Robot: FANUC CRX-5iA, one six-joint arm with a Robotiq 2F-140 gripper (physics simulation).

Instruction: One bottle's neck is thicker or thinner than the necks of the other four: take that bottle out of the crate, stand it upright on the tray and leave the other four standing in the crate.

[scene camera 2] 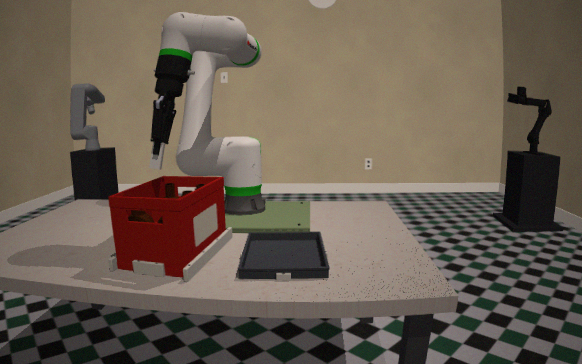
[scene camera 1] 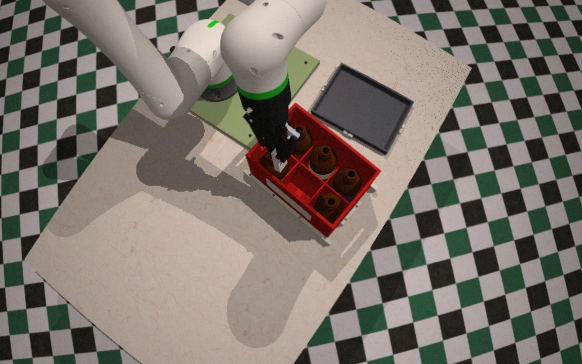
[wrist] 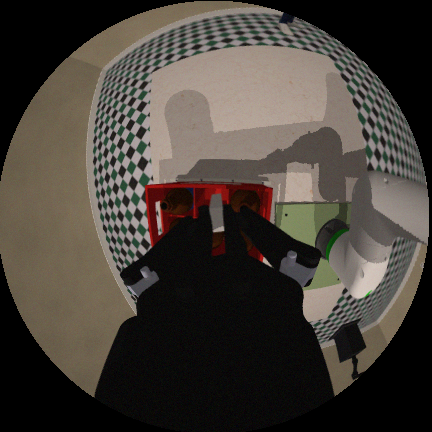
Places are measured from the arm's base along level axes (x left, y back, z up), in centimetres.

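Pixels of known places: gripper, between the fingertips: [scene camera 2: 155, 168] [scene camera 1: 281, 166] [wrist: 217, 202]; arm's base, origin of its link: [scene camera 2: 243, 209] [scene camera 1: 218, 80] [wrist: 331, 239].
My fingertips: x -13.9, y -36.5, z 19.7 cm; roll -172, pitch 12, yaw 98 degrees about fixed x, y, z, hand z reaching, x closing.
For each thing: its top centre in the pictures, then the offset to it from my fingertips. "spot": a spot on its surface instead.
- red crate, centre of its top: [wrist: 198, 229] [scene camera 1: 313, 162] [scene camera 2: 170, 185] dx +6.3, dy -4.7, dz -3.5 cm
- fifth bottle, centre of its top: [wrist: 243, 208] [scene camera 1: 273, 156] [scene camera 2: 169, 183] dx +1.9, dy +4.1, dz -4.7 cm
- dark grey tray, a spot on its surface: [scene camera 2: 284, 252] [scene camera 1: 356, 104] spot: dx +33.8, dy -0.8, dz -20.5 cm
The red crate [scene camera 1: 337, 144] [scene camera 2: 150, 245] [wrist: 200, 195] has six compartments. Brown bottles [scene camera 1: 301, 141] [scene camera 1: 324, 161] [scene camera 1: 347, 182] [scene camera 1: 329, 206] stand upright in four of them. A fifth bottle [scene camera 1: 269, 163] [wrist: 245, 199] is partly hidden by the gripper in scene camera 1. One compartment on the label side, between two bottles, is empty. I cannot tell from these frames which neck differs. My gripper [scene camera 1: 279, 165] [scene camera 2: 156, 162] [wrist: 217, 202] is shut with nothing between its pale fingertips, above the crate and clear of its rim. The dark grey tray [scene camera 1: 362, 107] [scene camera 2: 284, 252] is bare.
Low pale strips [scene camera 2: 207, 254] lie along the crate's foot. The tray lies beside the crate, with small pale blocks [scene camera 2: 283, 276] at its edge. The arm's base stands on a green plate [scene camera 1: 304, 70] [scene camera 2: 285, 216] [wrist: 300, 225] behind the crate and tray.
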